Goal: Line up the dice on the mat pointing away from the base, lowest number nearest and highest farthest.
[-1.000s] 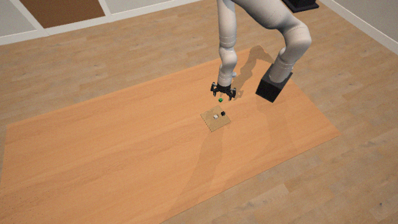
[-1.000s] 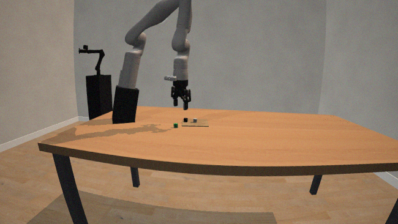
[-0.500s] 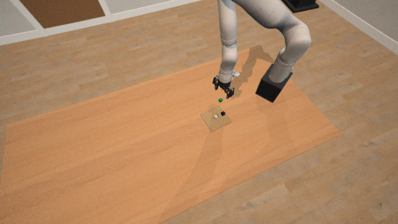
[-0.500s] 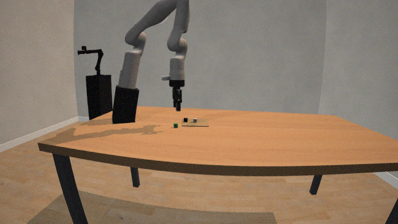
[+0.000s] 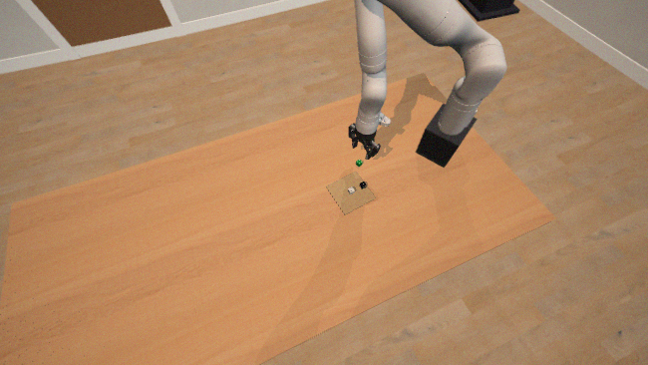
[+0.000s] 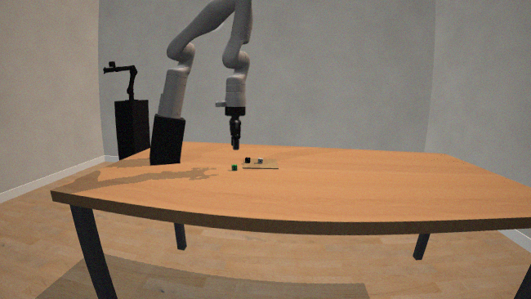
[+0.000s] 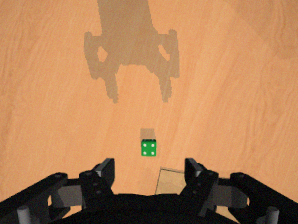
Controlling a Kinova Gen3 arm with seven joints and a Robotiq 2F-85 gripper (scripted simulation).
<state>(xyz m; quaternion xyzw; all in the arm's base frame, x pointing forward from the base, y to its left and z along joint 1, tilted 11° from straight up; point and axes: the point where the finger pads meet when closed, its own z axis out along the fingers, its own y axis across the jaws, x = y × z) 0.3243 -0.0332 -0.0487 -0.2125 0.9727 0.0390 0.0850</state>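
Now: the green die 90 mm below my hand. Also, from my hand: white die 70 mm ahead, 110 mm to the left, 90 mm below; then black die 20 mm ahead, 100 mm to the left, 90 mm below; then tan mat 70 mm ahead, 110 mm to the left, 100 mm below.
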